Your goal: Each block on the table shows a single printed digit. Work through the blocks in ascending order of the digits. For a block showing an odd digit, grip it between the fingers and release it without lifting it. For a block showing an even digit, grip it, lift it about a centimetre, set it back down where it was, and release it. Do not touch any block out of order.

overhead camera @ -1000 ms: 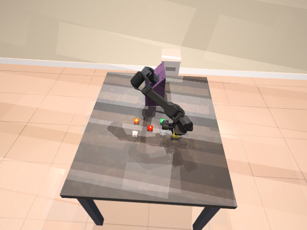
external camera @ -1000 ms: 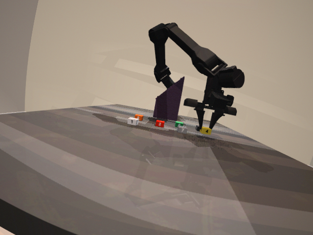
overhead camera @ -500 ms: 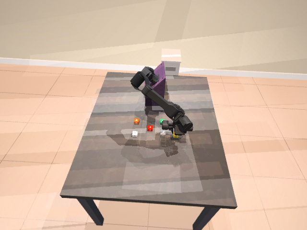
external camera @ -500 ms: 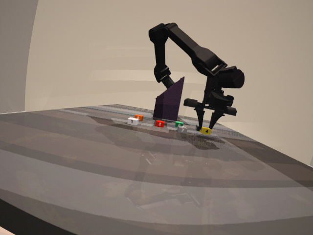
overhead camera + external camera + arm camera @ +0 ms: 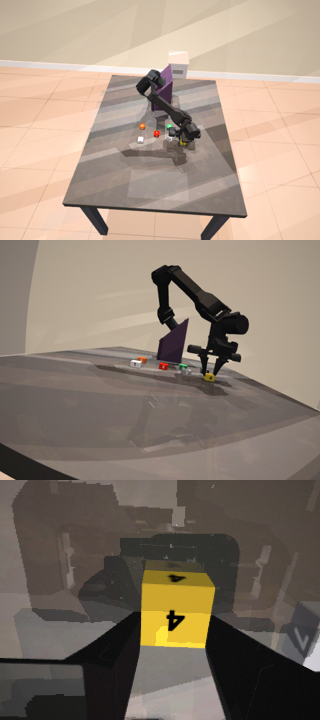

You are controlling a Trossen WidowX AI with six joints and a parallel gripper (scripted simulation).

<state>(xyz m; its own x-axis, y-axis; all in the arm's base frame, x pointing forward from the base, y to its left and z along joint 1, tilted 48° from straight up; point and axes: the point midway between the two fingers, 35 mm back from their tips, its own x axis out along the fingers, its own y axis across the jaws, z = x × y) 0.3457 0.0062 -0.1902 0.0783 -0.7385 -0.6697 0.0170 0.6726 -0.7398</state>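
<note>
My gripper tip is 1 cm short of the yellow block marked 4. The rest, counted from my gripper tip: green block: 11 cm behind, 9 cm to the right; grey block marked 7: 1 cm behind, 8 cm to the right; black block: 10 cm behind, 1 cm to the left.
</note>
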